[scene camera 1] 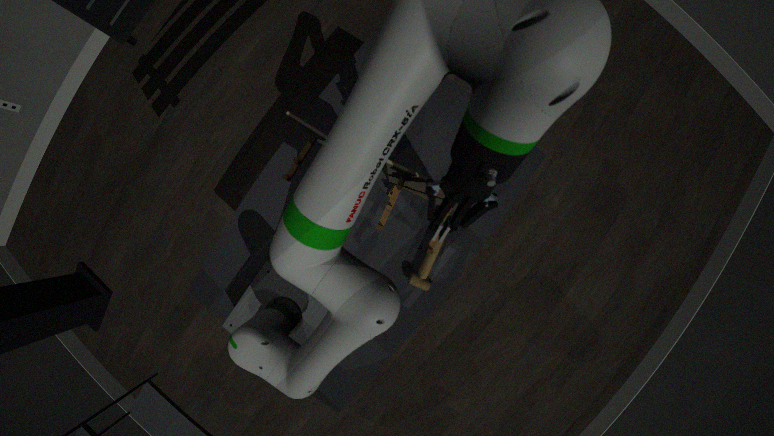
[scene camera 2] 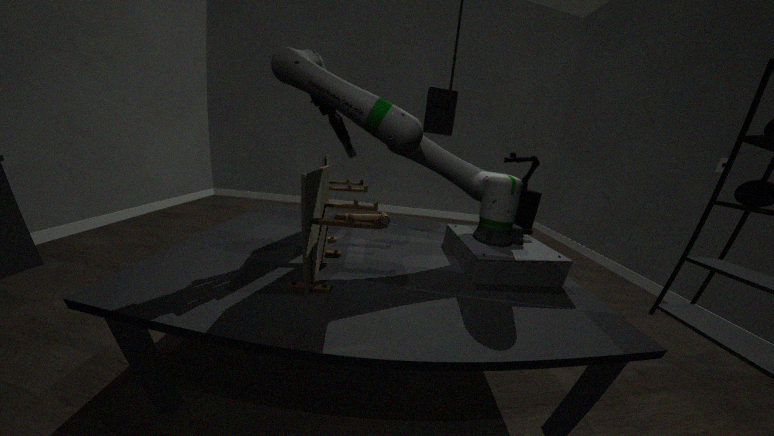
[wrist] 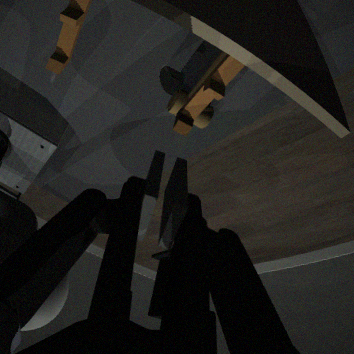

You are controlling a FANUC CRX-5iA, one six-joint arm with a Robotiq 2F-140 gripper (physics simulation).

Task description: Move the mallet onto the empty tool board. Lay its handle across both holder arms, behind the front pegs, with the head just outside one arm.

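Places are measured from the arm's base along level axes (x ahead, y right, z down), in centimetres.
Pixels of known places: gripper, fingertip midpoint: (scene camera 1: 436,235) (scene camera 2: 353,156) (wrist: 164,172); arm's base, link origin: (scene camera 1: 283,315) (scene camera 2: 492,239).
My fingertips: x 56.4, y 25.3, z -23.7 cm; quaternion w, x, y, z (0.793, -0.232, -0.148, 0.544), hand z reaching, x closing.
Note:
Ahead of a thing's pixels: the offset from my fingertips to its top centre. "*": to the spot under its first point. Level surfaces: height alone.
The mallet {dz +27.6, dx -5.9, dy +9.0 cm} (scene camera 1: 427,264) (scene camera 2: 361,217) is pale wood and lies along the near board's outer holder arm (scene camera 2: 352,223) (wrist: 201,104), its head near that arm's free end. In the wrist view the mallet's head {dz +27.6, dx -17.3, dy +10.9 cm} (wrist: 204,118) shows on both sides of the arm; much of the handle is hidden. My gripper (scene camera 1: 440,233) (scene camera 2: 352,153) (wrist: 164,172) has its fingers nearly together, with no object seen between them. In scene camera 2 it is well above the boards. The far tool board {* dz +2.8, dx +5.9, dy -43.5 cm} (scene camera 1: 306,124) is partly hidden; its visible arm (scene camera 1: 297,159) bears no tool.
The near board (scene camera 2: 314,189) (wrist: 270,72) stands upright on the dark table {dz +32.6 cm} (scene camera 2: 411,335). Its other arm (scene camera 1: 389,205) (scene camera 2: 354,205) (wrist: 67,37) has raised pegs. The robot's base block (scene camera 2: 519,273) is at the right in scene camera 2. The forearm covers part of the far board in scene camera 1.

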